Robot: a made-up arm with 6 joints.
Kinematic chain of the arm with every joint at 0, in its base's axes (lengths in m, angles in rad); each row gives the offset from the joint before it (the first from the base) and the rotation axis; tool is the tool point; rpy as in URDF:
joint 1: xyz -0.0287 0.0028 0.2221 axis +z
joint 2: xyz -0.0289 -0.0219 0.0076 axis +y
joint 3: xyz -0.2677 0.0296 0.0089 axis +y
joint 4: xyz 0.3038 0.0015 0.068 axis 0.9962 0 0.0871
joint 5: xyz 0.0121 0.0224 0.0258 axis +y
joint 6: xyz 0.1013 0.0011 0.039 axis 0.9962 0 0.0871
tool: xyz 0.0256 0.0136 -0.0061 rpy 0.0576 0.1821 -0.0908
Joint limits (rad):
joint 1: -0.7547..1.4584
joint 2: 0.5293..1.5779
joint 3: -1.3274..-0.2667
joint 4: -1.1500..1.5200
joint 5: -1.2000..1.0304
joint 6: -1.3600..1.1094
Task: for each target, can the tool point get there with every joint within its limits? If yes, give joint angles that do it. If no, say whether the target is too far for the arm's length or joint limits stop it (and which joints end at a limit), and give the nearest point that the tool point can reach.
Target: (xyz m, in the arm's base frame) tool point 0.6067 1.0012 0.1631
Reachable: no: too far | nearest point 0.2033 0.3673 0.3721 | short by 0.780 m
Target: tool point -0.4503 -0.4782 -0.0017
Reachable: no: joint limits stop it (at a limit: joint 1, joint 2, joint 3, joint 4, joint 5, joint 6) | nearest point -0.0039 -0.2131 0.1856 | short by 0.552 m
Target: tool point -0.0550 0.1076 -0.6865
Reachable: no: too far | nearest point -0.0395 0.1501 0.0714 | short by 0.759 m
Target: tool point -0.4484 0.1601 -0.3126
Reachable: no: joint limits stop it (at a limit: joint 1, joint 2, joint 3, joint 4) | nearest point -0.1181 0.1862 0.0999 | short by 0.529 m
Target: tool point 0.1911 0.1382 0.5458
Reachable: yes | joints 0.3629 0.8657 -0.7672 0.0004 -0.1106 0.6417
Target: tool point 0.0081 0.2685 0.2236
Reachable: yes | joints 1.2353 1.4092 -0.6569 0.1124 0.8540 0.0206
